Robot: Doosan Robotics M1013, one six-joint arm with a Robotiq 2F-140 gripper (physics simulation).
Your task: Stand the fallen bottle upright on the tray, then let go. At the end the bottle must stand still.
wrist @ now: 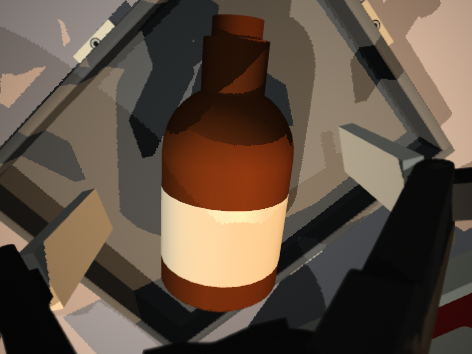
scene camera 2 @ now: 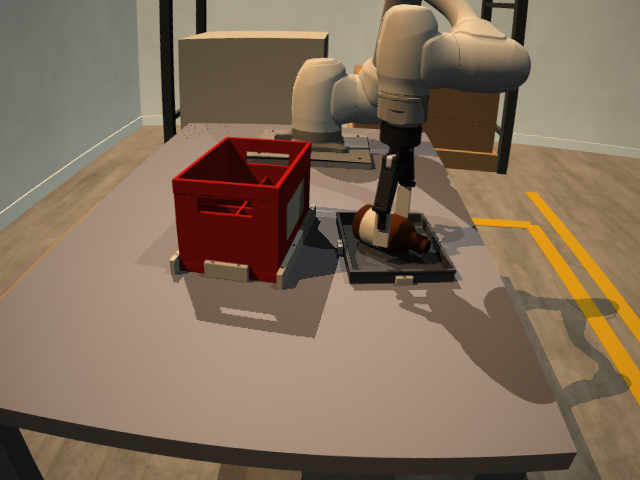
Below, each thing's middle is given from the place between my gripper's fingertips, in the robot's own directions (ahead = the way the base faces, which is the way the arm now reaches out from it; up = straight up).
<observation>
I see my gripper right at the brown bottle (scene camera 2: 402, 237). The rest, counted from my hand: tray (scene camera 2: 365, 264) (30 mm below).
</observation>
